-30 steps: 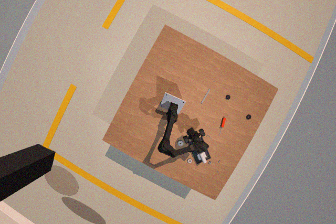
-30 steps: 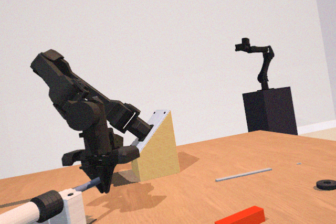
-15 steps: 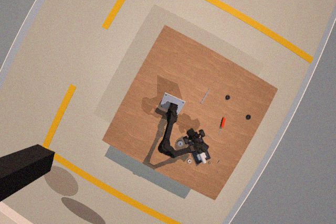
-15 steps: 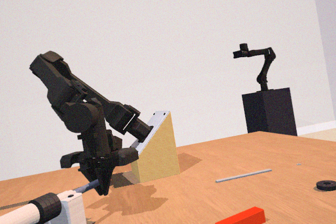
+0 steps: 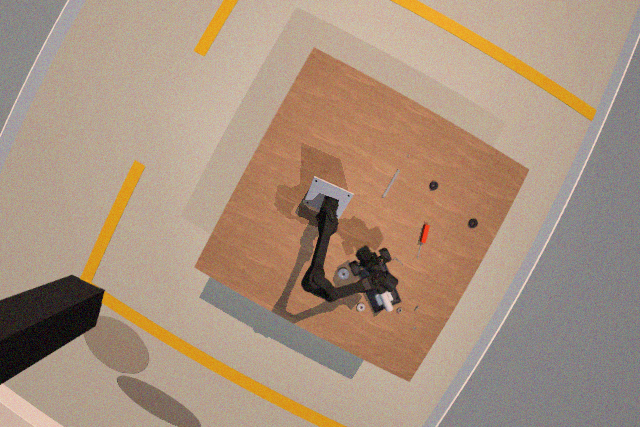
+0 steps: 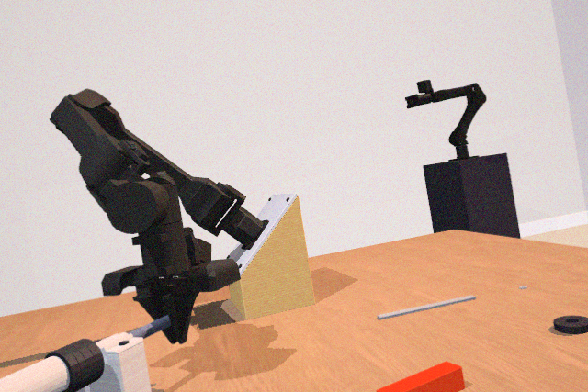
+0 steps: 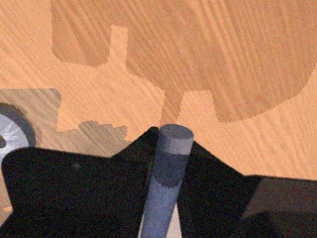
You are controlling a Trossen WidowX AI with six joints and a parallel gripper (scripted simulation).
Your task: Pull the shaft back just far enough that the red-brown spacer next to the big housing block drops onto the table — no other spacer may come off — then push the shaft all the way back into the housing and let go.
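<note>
Right now my gripper tip is 50 mm short of the blue-grey shaft, 60 mm to the left of it and 30 mm below it. The rest, counted from my gripper tip: black collar 120 mm ahead, 130 mm to the right, 30 mm above; then orange-red ring 130 mm ahead, 140 mm to the right, 30 mm below; then black spacer 110 mm ahead, 120 mm to the right, 30 mm above.
</note>
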